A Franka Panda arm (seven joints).
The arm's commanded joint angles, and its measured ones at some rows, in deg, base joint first. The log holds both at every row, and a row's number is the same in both.
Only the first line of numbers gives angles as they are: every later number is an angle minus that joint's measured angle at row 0.
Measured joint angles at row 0:
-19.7, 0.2, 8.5, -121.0, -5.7, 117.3, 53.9
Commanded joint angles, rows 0 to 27:
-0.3, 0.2, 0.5, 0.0, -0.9, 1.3, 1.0
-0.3, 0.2, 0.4, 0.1, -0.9, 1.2, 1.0
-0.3, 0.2, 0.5, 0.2, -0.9, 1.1, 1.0
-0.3, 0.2, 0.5, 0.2, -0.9, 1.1, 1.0
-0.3, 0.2, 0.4, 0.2, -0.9, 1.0, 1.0
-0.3, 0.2, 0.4, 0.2, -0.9, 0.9, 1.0
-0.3, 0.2, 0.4, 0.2, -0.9, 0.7, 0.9
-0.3, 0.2, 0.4, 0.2, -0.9, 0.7, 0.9
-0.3, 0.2, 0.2, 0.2, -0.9, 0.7, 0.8
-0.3, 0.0, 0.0, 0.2, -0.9, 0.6, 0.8
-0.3, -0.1, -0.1, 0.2, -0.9, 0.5, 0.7
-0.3, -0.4, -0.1, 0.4, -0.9, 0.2, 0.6
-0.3, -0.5, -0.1, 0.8, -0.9, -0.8, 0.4
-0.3, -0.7, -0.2, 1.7, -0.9, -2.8, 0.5
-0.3, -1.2, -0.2, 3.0, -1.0, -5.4, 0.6
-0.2, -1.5, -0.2, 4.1, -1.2, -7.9, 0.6
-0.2, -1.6, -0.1, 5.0, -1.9, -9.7, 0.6
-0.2, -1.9, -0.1, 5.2, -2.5, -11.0, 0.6
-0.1, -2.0, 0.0, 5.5, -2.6, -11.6, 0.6
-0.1, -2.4, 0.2, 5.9, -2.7, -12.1, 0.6
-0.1, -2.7, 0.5, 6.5, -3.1, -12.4, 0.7
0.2, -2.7, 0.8, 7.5, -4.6, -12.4, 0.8
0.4, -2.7, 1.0, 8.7, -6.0, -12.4, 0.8
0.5, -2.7, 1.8, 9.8, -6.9, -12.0, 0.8
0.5, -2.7, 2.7, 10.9, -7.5, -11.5, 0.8
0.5, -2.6, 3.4, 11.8, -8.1, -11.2, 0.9
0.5, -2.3, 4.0, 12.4, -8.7, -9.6, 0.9
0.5, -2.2, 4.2, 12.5, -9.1, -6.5, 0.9
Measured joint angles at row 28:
0.5, -2.6, 2.6, 10.6, -6.7, -10.4, 0.0
